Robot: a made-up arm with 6 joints. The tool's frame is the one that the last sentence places.
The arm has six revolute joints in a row. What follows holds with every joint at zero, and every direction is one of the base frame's.
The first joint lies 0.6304 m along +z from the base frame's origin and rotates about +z.
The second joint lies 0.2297 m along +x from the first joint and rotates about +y.
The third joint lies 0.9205 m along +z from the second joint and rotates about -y.
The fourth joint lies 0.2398 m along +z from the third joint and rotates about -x.
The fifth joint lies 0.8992 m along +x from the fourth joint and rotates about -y.
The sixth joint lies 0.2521 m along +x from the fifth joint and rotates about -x.
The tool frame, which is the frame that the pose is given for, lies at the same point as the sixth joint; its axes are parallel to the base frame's.
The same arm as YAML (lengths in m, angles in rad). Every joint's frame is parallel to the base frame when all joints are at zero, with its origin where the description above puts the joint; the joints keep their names.
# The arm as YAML. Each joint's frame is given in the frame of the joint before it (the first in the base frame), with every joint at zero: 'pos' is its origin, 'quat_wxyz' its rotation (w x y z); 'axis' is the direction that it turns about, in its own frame. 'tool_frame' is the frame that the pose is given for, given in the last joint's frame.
length_unit: m
angle_unit: rad
joints:
  - joint: joint 1
    pos: [0.0, 0.0, 0.6304]
    quat_wxyz: [1.0, 0.0, 0.0, 0.0]
    axis: [0.0, 0.0, 1.0]
  - joint: joint 2
    pos: [0.2297, 0.0, 0.0]
    quat_wxyz: [1.0, 0.0, 0.0, 0.0]
    axis: [0.0, 1.0, 0.0]
  - joint: joint 3
    pos: [0.0, 0.0, 0.9205]
    quat_wxyz: [1.0, 0.0, 0.0, 0.0]
    axis: [0.0, -1.0, 0.0]
  - joint: joint 4
    pos: [0.0, 0.0, 0.2398]
    quat_wxyz: [1.0, 0.0, 0.0, 0.0]
    axis: [-1.0, 0.0, 0.0]
  - joint: joint 5
    pos: [0.8992, 0.0, 0.0]
    quat_wxyz: [1.0, 0.0, 0.0, 0.0]
    axis: [0.0, -1.0, 0.0]
  - joint: joint 6
    pos: [0.2521, 0.0, 0.0]
    quat_wxyz: [1.0, 0.0, 0.0, 0.0]
    axis: [-1.0, 0.0, 0.0]
tool_frame:
  pos: [0.0, 0.0, 0.0]
  quat_wxyz: [1.0, 0.0, 0.0, 0.0]

